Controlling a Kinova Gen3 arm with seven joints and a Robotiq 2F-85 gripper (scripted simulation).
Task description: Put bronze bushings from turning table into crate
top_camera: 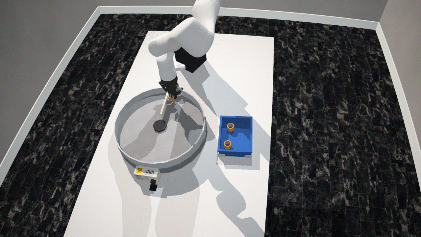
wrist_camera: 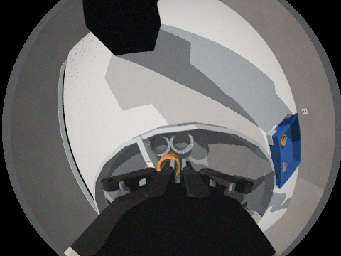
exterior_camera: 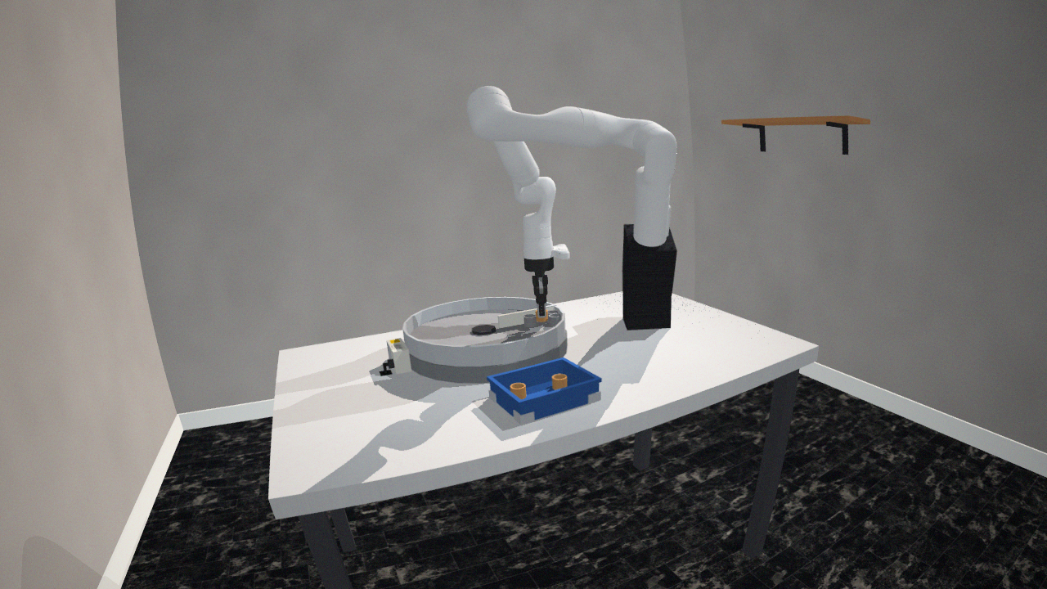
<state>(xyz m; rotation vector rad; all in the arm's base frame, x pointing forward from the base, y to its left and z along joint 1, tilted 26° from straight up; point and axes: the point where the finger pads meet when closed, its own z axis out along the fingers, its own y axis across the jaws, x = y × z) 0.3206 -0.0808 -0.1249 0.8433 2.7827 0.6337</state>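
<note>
Now: the blue crate 19 cm ahead of my hand, 29 cm to the left of it and 7 cm below it. Round my hand: grey turning table (14 cm ahead, 6 cm to the right, 4 cm below).
</note>
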